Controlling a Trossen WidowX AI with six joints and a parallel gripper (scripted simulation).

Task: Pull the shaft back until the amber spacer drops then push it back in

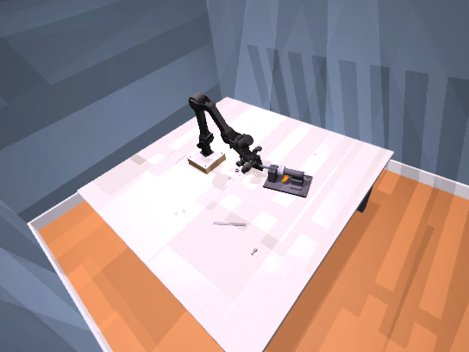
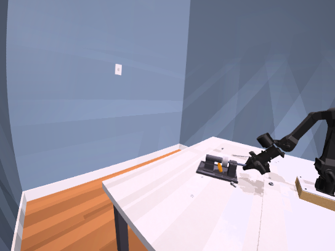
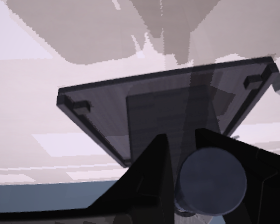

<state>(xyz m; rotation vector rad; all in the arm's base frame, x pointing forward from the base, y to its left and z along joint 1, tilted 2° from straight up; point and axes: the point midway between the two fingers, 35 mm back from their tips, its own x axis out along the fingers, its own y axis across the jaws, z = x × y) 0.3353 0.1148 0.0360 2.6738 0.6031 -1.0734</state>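
Right now my gripper tip is 8 cm short of the pale spacer, 4 cm to the right of it and 2 cm below it. The rest, counted from my gripper tip: shaft: 3 cm ahead, 2 cm to the left, 2 cm above; amber spacer: 11 cm ahead, 6 cm to the left, 3 cm below.
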